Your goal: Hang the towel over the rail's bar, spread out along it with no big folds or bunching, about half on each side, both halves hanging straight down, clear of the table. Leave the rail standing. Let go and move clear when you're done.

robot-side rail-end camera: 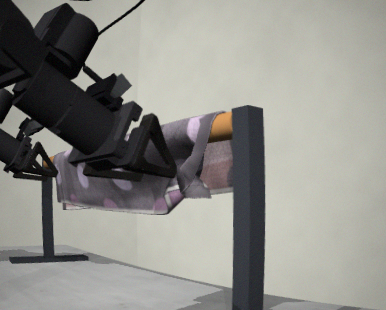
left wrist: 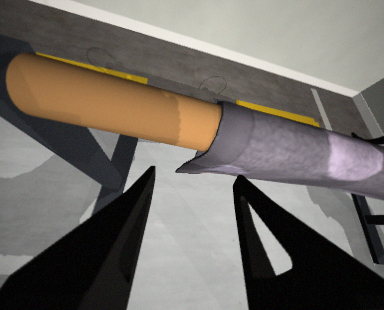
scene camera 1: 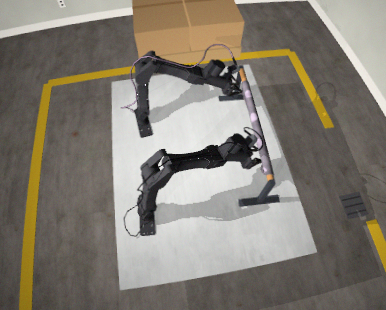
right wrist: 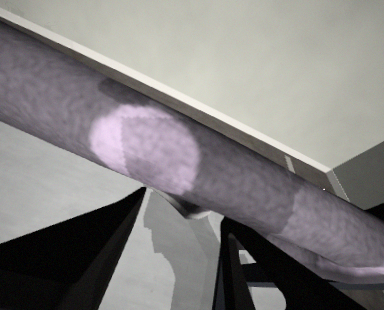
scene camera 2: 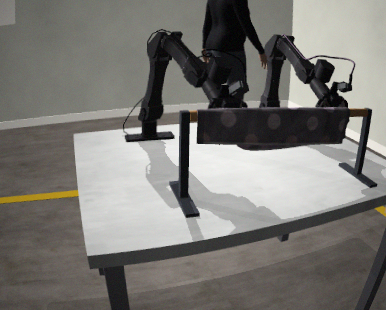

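The grey towel with pink dots (scene camera 1: 253,118) (scene camera 2: 295,127) (robot-side rail-end camera: 117,187) (left wrist: 280,145) (right wrist: 235,180) hangs over the orange bar (robot-side rail-end camera: 222,127) (left wrist: 125,107) of the standing rail (scene camera 1: 267,191) (scene camera 2: 184,155) (robot-side rail-end camera: 248,200). Its far half is a flat panel in scene camera 2. In the rail-end view, its robot-side half has a diagonal fold and a turned-in corner near the right end. My left gripper (left wrist: 196,176) (robot-side rail-end camera: 48,176) is open by the towel's end edge. My right gripper (right wrist: 186,206) (robot-side rail-end camera: 158,176) is open beside the robot-side half. Both are hidden behind the towel in scene camera 2.
The white table (scene camera 1: 200,255) (scene camera 2: 120,200) carries both arm bases and the rail's feet (scene camera 1: 259,201) (scene camera 2: 184,199). Cardboard boxes (scene camera 1: 187,30) stand beyond the table's upper end in scene camera 1. A person in black (scene camera 2: 227,25) stands behind the arms in scene camera 2.
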